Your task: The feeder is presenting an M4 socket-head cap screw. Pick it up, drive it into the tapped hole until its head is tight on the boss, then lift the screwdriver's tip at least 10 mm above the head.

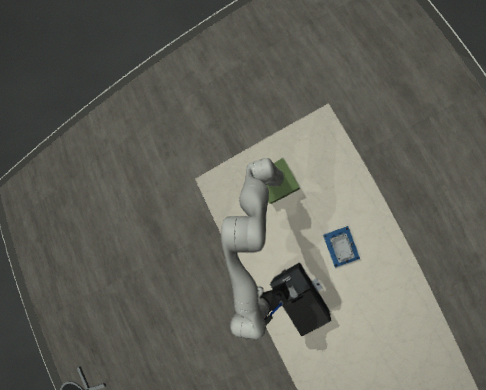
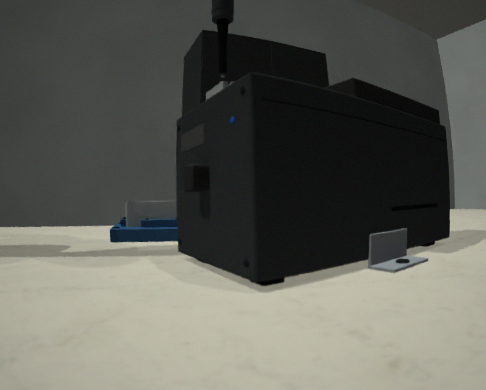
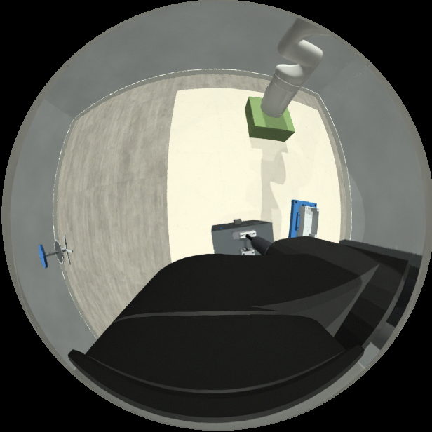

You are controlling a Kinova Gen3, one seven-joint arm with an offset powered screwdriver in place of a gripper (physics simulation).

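Observation:
The black feeder (image 1: 315, 314) (image 2: 325, 175) (image 3: 224, 243) stands on the table. A pale pick-up block (image 2: 215, 92) (image 3: 239, 235) sits on its top near one end. My screwdriver's tip (image 2: 222, 75) (image 3: 248, 236) points down just above this block, and no screw can be made out on it. Any gap to the block is too small to judge. The cap screw itself is too small to tell. A light grey housing (image 1: 343, 248) (image 2: 150, 212) (image 3: 310, 220) lies in a blue tray (image 1: 330, 248) (image 2: 145, 235) (image 3: 293, 218), apart from the feeder. The boss and tapped hole cannot be picked out.
A taller black box (image 2: 265, 57) rises from the feeder's top behind the bit. A small grey angle bracket (image 1: 318, 285) (image 2: 387, 248) stands beside the feeder. The arm's base is on a green block (image 1: 287, 187) (image 3: 270, 131) at the table's far end.

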